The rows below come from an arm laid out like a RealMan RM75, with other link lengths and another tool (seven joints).
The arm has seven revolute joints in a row. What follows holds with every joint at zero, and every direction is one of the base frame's. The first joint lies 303.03 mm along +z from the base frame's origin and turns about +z. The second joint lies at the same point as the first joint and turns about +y. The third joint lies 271.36 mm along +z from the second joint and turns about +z. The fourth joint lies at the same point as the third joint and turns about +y. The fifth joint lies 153.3 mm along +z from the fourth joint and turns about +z. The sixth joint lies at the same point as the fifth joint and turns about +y. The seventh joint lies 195.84 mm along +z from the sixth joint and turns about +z. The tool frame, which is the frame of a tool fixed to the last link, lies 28 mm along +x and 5 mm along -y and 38 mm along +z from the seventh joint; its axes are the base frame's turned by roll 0.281, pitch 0 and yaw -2.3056 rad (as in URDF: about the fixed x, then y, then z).
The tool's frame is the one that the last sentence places.
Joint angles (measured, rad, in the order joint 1, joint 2, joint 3, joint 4, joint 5, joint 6, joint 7), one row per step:
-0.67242 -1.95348 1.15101 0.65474 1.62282 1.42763 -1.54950
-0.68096 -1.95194 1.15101 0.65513 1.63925 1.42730 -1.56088
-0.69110 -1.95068 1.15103 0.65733 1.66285 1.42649 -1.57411
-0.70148 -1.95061 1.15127 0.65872 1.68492 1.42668 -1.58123
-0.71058 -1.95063 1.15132 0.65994 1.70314 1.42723 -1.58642
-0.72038 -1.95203 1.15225 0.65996 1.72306 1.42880 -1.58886
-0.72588 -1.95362 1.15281 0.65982 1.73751 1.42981 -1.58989
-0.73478 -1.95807 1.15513 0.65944 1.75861 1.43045 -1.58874
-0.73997 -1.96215 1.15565 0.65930 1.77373 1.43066 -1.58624
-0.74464 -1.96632 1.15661 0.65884 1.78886 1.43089 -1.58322
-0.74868 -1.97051 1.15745 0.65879 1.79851 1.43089 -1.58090
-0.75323 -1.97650 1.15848 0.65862 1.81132 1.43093 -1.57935
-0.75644 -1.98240 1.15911 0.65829 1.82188 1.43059 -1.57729
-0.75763 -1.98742 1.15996 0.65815 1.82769 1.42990 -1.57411
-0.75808 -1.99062 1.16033 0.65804 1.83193 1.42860 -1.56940
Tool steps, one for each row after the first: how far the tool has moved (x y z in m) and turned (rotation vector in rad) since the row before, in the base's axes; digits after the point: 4 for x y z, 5 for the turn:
-0.0003 0.0006 -0.0017 -0.00827 0.01446 0.00021
-0.0008 0.0006 -0.0024 -0.00958 0.02116 -0.00140
-0.0002 0.0001 -0.0027 -0.00845 0.01999 -0.00671
0.0001 0.0001 -0.0021 -0.00669 0.01649 -0.00680
0.0002 -0.0007 -0.0030 -0.00893 0.01787 -0.00979
-0.0004 -0.0008 -0.0023 -0.00636 0.01267 -0.00595
0.0000 -0.0016 -0.0043 -0.01005 0.01855 -0.01216
-0.0001 -0.0013 -0.0031 -0.00609 0.01229 -0.00875
-0.0004 -0.0015 -0.0032 -0.00644 0.01257 -0.00870
0.0005 -0.0012 -0.0025 -0.00490 0.00714 -0.00727
0.0004 -0.0017 -0.0035 -0.00726 0.00890 -0.00736
0.0004 -0.0016 -0.0031 -0.00600 0.00668 -0.00598
0.0004 -0.0014 -0.0024 -0.00377 0.00306 -0.00477
0.0000 -0.0008 -0.0015 -0.00086 0.00285 -0.00501

